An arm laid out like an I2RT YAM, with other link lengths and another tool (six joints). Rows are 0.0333 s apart.
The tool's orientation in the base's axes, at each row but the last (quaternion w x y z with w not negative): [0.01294, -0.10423, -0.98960, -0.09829]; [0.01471, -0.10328, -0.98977, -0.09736]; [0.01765, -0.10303, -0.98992, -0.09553]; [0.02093, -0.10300, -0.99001, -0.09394]
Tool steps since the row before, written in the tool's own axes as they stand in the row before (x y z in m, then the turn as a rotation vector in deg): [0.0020, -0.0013, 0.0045, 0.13, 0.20, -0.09]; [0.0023, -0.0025, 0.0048, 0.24, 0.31, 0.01]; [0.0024, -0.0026, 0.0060, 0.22, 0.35, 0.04]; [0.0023, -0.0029, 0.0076, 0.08, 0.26, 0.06]
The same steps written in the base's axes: [-0.0023, 0.0000, -0.0046, -0.08, 0.20, 0.13]; [-0.0028, -0.0010, -0.0051, -0.17, 0.35, 0.06]; [-0.0030, -0.0009, -0.0062, -0.14, 0.39, 0.04]; [-0.0030, -0.0009, -0.0078, -0.03, 0.28, -0.01]
